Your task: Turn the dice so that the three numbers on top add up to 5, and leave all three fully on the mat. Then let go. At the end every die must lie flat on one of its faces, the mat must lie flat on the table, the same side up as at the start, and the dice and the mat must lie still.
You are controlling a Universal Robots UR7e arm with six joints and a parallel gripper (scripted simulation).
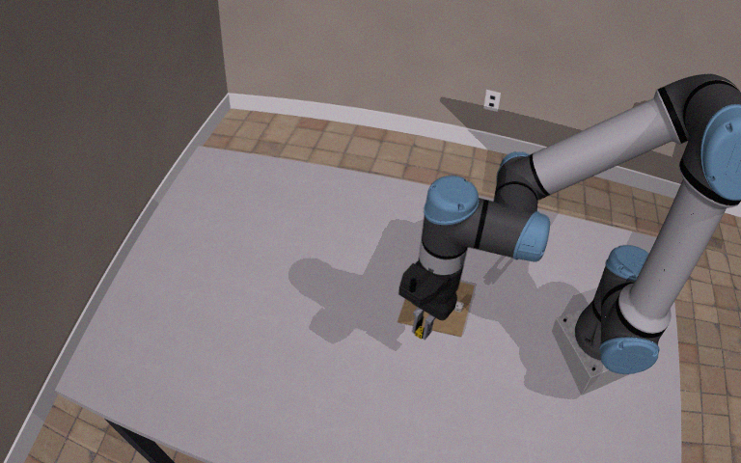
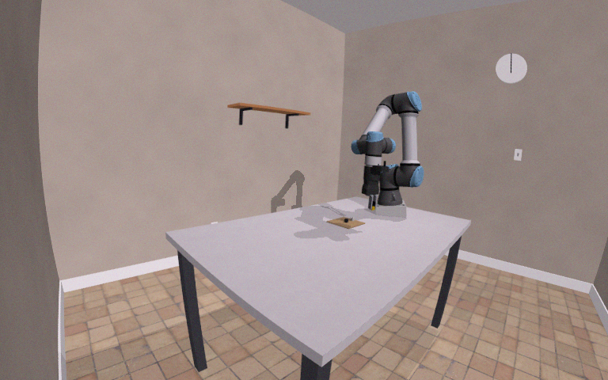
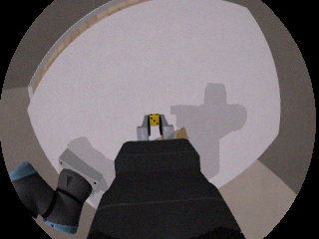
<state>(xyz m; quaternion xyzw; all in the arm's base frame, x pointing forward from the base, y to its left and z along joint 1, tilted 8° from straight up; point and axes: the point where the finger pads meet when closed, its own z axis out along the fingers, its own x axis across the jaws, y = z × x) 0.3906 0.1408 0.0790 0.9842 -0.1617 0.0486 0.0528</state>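
The black die is 15 cm to the right of my hand and 11 cm below it. The rest, counted from my hand: mat (15 cm to the right, 12 cm below); then white die (14 cm to the right, 11 cm below, 5 cm behind); then yellow die (1 cm below).
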